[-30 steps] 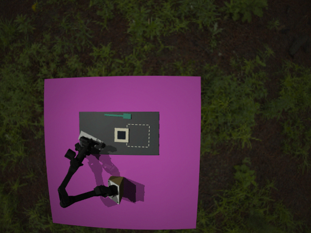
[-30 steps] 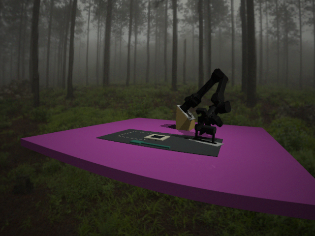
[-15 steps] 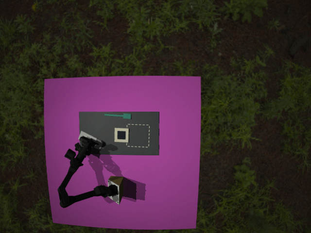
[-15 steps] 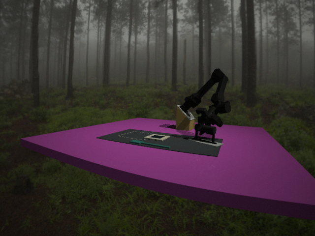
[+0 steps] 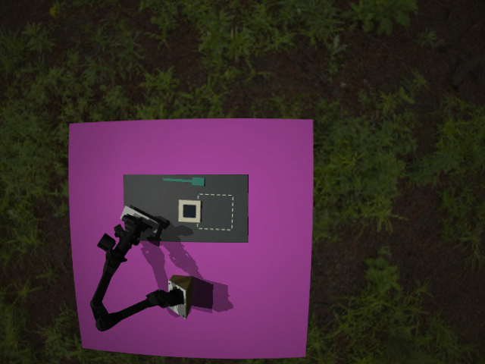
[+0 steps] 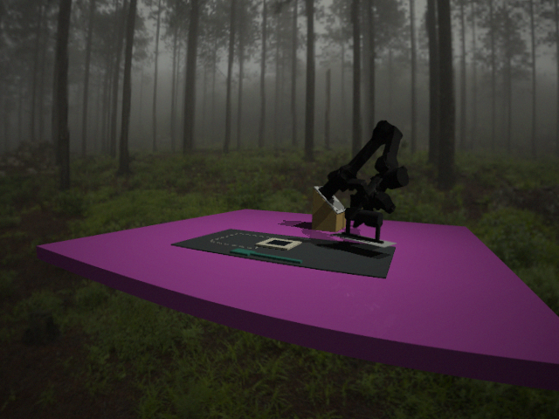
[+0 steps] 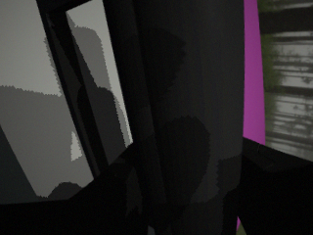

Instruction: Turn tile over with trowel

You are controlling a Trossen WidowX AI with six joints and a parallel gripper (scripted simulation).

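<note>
My gripper tip is now 19 cm to the left of the dark mat, 10 cm above it and 3 cm short of it. Also, from my gripper tip: cream tile: 22 cm to the right, 8 cm below, 2 cm ahead; teal trowel: 23 cm to the right, 17 cm ahead, 8 cm below.
</note>
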